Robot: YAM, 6 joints.
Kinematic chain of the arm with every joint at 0, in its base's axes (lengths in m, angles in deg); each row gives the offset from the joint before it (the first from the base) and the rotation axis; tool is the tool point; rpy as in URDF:
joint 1: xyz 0 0 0.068 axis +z
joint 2: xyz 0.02 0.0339 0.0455 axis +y
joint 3: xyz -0.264 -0.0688 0 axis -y
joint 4: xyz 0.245 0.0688 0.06 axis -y
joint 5: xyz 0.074 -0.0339 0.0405 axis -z
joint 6: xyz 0.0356 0 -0.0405 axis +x
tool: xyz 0 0 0 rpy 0 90 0
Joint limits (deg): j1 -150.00..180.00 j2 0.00..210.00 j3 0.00..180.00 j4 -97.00..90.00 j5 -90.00..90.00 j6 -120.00..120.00
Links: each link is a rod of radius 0.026 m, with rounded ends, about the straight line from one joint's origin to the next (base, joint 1, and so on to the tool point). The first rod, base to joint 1, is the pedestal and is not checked.
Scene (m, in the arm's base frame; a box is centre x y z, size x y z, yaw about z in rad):
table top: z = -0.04
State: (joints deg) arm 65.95 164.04 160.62 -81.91 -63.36 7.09
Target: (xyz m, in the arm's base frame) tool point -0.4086 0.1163 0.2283
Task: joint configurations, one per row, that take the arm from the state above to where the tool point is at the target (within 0.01 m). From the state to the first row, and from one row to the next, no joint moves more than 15 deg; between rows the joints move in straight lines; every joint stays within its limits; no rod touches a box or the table.
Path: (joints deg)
1: 79.37 159.64 155.03 -84.07 -63.10 7.09
2: 92.79 155.24 149.43 -86.22 -62.83 7.09
3: 106.21 150.85 143.84 -88.38 -62.57 7.09
4: 119.63 146.45 138.24 -90.53 -62.30 7.09
5: 133.05 142.05 132.65 -92.69 -62.04 7.09
6: 146.47 137.65 127.05 -94.84 -61.77 7.09
7: 159.89 133.25 121.46 -97.00 -61.51 7.09

